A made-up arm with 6 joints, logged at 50 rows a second.
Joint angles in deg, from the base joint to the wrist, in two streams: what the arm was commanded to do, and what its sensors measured. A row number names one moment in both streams.
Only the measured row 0 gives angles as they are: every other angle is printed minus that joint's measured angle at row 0.
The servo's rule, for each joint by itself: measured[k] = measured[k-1] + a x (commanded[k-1-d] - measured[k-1]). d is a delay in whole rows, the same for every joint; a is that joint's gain. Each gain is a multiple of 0.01, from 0.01 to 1. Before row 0 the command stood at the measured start. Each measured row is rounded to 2 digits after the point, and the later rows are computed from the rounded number. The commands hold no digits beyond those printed.
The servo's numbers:
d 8
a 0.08 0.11 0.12 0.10 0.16 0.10
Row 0, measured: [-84.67, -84.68, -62.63, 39.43, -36.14, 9.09]
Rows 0 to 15, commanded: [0.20, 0.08, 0.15, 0.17, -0.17, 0.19]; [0.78, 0.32, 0.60, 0.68, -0.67, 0.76]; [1.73, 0.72, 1.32, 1.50, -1.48, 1.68]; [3.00, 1.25, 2.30, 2.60, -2.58, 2.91]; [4.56, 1.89, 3.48, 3.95, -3.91, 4.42]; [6.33, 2.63, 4.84, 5.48, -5.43, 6.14]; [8.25, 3.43, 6.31, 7.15, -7.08, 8.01]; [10.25, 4.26, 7.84, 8.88, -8.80, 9.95]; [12.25, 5.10, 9.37, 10.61, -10.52, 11.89]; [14.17, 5.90, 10.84, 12.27, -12.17, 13.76]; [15.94, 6.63, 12.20, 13.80, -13.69, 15.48]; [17.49, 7.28, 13.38, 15.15, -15.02, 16.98]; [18.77, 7.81, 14.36, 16.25, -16.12, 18.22]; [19.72, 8.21, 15.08, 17.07, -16.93, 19.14]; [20.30, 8.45, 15.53, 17.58, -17.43, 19.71]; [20.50, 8.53, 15.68, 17.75, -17.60, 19.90]
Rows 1 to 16, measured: [0.00, 0.00, 0.00, 0.00, 0.00, 0.00]; [0.00, 0.00, 0.00, 0.00, 0.00, 0.00]; [0.00, 0.00, 0.00, 0.00, 0.00, 0.00]; [0.00, 0.00, 0.00, 0.00, 0.00, 0.00]; [0.00, 0.00, 0.00, 0.00, 0.00, 0.00]; [0.00, 0.00, 0.00, 0.00, 0.00, 0.00]; [0.00, 0.00, 0.00, 0.00, 0.00, 0.00]; [0.00, 0.00, 0.00, 0.00, 0.00, 0.00]; [0.02, 0.01, 0.02, 0.02, -0.03, 0.02]; [0.08, 0.04, 0.09, 0.09, -0.13, 0.09]; [0.21, 0.11, 0.24, 0.23, -0.35, 0.25]; [0.43, 0.24, 0.49, 0.47, -0.71, 0.52]; [0.76, 0.42, 0.85, 0.82, -1.22, 0.91]; [1.21, 0.66, 1.33, 1.29, -1.89, 1.43]; [1.77, 0.96, 1.93, 1.88, -2.72, 2.09]; [2.45, 1.32, 2.64, 2.58, -3.69, 2.88]
